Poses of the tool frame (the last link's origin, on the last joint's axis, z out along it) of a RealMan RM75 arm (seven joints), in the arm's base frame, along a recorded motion.
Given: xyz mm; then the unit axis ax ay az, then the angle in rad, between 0 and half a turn.
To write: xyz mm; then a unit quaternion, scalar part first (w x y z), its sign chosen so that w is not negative. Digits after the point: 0 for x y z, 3 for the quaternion.
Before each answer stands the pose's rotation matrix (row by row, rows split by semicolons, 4 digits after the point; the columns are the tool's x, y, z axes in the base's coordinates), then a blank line. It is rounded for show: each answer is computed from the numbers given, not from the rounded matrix.
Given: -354 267 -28 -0.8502 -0.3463 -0.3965 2.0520
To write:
0.5946 0.7822 0.1862; 0.0792 -0.2874 0.9545; 0.8001 -0.5528 -0.2329

-354 267 -28 0.518 -0.727 -0.296 -0.339
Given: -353 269 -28 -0.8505 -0.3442 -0.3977 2.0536
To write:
0.5949 0.7809 0.1904; 0.0764 -0.2908 0.9537; 0.8001 -0.5528 -0.2327

-353 269 -28 0.518 -0.728 -0.295 -0.340
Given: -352 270 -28 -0.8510 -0.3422 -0.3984 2.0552
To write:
0.5957 0.7794 0.1941; 0.0743 -0.2941 0.9529; 0.7997 -0.5533 -0.2330

-352 270 -28 0.517 -0.728 -0.293 -0.341
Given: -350 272 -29 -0.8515 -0.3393 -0.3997 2.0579
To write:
0.5964 0.7774 0.1998; 0.0709 -0.2990 0.9516; 0.7995 -0.5534 -0.2335

-350 272 -29 0.516 -0.730 -0.291 -0.342
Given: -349 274 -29 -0.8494 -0.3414 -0.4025 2.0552
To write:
0.5917 0.7812 0.1990; 0.0688 -0.2949 0.9531; 0.8032 -0.5503 -0.2282

-349 274 -29 0.517 -0.727 -0.292 -0.345
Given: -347 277 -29 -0.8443 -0.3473 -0.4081 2.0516
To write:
0.5800 0.7907 0.1960; 0.0670 -0.2861 0.9559; 0.8118 -0.5413 -0.2189

-347 277 -29 0.518 -0.722 -0.297 -0.349
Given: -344 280 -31 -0.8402 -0.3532 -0.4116 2.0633
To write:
0.5668 0.7997 0.1981; 0.0744 -0.2891 0.9544; 0.8205 -0.5262 -0.2233

-344 280 -31 0.513 -0.721 -0.303 -0.353
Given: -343 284 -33 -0.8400 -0.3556 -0.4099 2.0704
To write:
0.5645 0.8016 0.1971; 0.0820 -0.2921 0.9529; 0.8214 -0.5217 -0.2306

-343 284 -33 0.510 -0.722 -0.306 -0.352
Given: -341 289 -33 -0.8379 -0.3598 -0.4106 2.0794
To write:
0.5569 0.8068 0.1973; 0.0896 -0.2945 0.9514; 0.8258 -0.5122 -0.2363

-341 289 -33 0.506 -0.722 -0.310 -0.354
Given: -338 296 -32 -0.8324 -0.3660 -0.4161 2.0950
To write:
0.5392 0.8174 0.2029; 0.0969 -0.2995 0.9492; 0.8366 -0.4921 -0.2407

-338 296 -32 0.500 -0.721 -0.317 -0.360
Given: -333 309 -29 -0.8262 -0.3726 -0.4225 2.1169
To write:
0.5178 0.8288 0.2120; 0.1067 -0.3084 0.9452; 0.8488 -0.4669 -0.2481

-333 309 -29 0.490 -0.720 -0.325 -0.368
